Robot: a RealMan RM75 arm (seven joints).
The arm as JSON. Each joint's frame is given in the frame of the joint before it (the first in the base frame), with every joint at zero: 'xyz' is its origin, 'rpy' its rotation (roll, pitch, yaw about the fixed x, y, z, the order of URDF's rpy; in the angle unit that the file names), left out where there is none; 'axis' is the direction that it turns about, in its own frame. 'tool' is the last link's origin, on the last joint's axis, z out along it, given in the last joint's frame.
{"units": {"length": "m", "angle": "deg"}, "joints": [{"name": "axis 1", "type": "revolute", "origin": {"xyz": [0.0, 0.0, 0.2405]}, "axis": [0.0, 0.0, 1.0]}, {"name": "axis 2", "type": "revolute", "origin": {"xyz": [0.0, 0.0, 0.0], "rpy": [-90.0, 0.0, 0.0]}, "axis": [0.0, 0.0, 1.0]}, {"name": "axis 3", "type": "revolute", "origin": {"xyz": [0.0, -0.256, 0.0], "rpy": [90.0, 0.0, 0.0]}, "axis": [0.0, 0.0, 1.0]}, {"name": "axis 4", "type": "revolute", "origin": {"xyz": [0.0, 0.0, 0.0], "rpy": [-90.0, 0.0, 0.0]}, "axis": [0.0, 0.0, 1.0]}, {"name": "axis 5", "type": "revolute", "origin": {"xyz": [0.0, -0.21, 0.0], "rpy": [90.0, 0.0, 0.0]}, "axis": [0.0, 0.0, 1.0]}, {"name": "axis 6", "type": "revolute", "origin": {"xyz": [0.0, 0.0, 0.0], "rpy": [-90.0, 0.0, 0.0]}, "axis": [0.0, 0.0, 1.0]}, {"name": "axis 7", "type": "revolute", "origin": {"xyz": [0.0, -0.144, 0.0], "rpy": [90.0, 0.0, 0.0]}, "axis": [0.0, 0.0, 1.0]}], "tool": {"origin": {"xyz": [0.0, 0.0, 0.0]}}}
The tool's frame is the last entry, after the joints.
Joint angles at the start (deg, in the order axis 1, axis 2, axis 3, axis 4, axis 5, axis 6, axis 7): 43.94, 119.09, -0.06, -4.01, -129.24, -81.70, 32.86
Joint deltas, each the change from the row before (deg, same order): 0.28, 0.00, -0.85, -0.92, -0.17, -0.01, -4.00; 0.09, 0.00, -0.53, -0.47, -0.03, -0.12, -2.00; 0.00, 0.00, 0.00, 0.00, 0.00, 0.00, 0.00; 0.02, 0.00, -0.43, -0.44, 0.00, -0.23, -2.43; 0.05, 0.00, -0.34, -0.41, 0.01, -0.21, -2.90; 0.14, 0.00, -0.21, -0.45, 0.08, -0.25, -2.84; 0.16, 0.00, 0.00, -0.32, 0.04, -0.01, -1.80; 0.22, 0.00, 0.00, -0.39, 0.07, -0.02, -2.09; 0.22, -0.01, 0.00, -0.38, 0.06, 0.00, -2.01; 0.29, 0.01, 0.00, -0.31, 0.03, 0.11, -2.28; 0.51, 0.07, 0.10, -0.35, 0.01, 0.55, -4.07
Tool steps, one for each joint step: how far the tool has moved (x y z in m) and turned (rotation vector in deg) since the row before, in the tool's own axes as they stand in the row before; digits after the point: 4 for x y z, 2 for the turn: -0.0001, -0.0018, -0.0004, -0.68, 0.79, -5.07; 0.0000, -0.0006, -0.0005, -0.43, 0.31, -2.53; 0.0000, 0.0000, 0.0000, 0.00, 0.00, 0.00; -0.0001, -0.0005, -0.0008, -0.34, 0.17, -2.87; -0.0003, -0.0007, -0.0006, -0.28, 0.10, -3.31; -0.0008, -0.0015, -0.0002, -0.14, -0.03, -3.31; -0.0004, -0.0017, 0.0001, 0.05, 0.07, -2.15; -0.0005, -0.0022, 0.0003, 0.06, 0.06, -2.53; -0.0004, -0.0023, 0.0003, 0.06, 0.08, -2.45; -0.0004, -0.0021, 0.0009, 0.00, 0.10, -2.70; 0.0000, -0.0031, 0.0023, 0.06, 0.37, -4.60
